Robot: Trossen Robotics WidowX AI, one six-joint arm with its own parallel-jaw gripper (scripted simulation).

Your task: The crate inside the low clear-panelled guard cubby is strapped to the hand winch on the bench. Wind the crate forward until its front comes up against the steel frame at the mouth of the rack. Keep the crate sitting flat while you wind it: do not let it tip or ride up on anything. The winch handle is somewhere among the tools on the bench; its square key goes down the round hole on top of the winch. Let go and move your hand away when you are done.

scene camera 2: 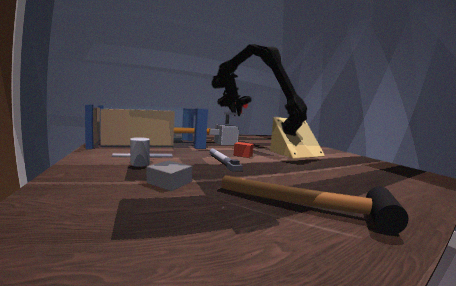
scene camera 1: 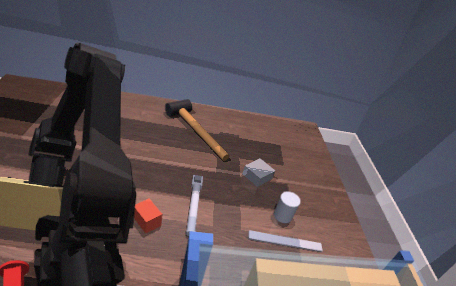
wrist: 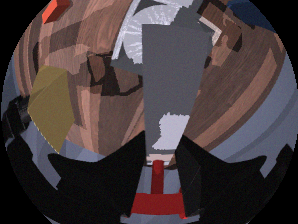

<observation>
The pictures show: my gripper, a grey cube and a hammer.
</observation>
